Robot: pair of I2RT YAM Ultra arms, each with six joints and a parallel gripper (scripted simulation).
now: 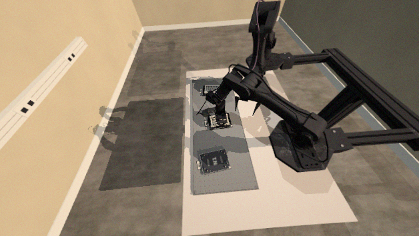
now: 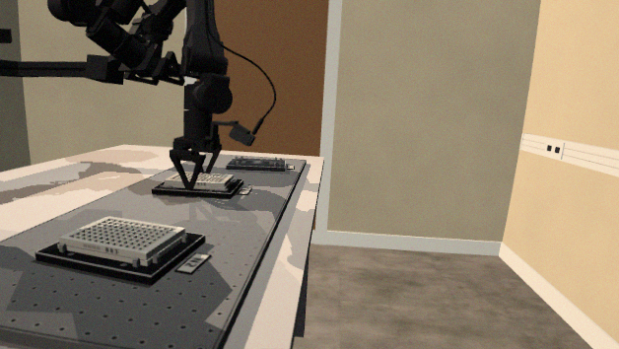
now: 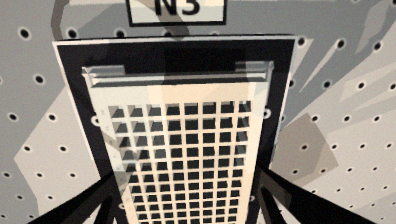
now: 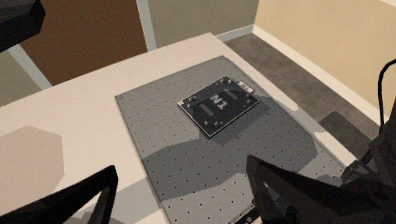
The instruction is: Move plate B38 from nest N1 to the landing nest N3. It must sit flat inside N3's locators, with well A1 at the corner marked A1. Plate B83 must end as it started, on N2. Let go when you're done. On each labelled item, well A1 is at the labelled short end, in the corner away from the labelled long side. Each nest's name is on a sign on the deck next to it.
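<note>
Now: left hand 1 cm short of the grey perforated deck, 2 cm to the left of it and 2 cm above it. Round my left hand: plate (5 cm ahead, 31 cm to the right).
</note>
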